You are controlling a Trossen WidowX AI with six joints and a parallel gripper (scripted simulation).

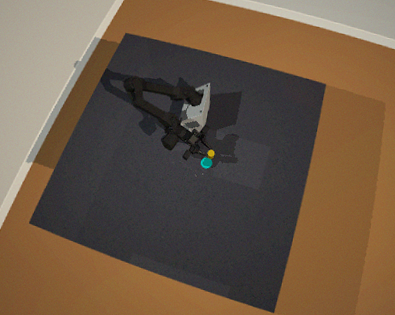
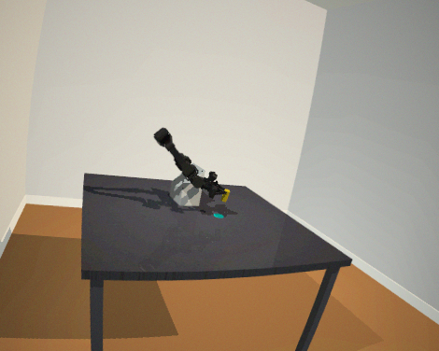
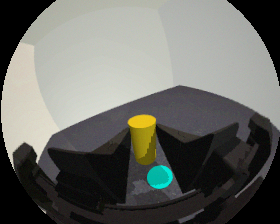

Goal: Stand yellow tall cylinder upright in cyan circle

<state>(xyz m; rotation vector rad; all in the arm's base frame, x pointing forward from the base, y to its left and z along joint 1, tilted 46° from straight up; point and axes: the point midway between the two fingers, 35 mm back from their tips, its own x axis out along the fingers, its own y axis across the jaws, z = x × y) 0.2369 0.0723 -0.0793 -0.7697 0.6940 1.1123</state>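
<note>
My gripper tip is 2 cm to the left of the cyan circle and 15 cm above it. From my gripper tip the other things lie so: yellow cylinder (2 cm below).
</note>
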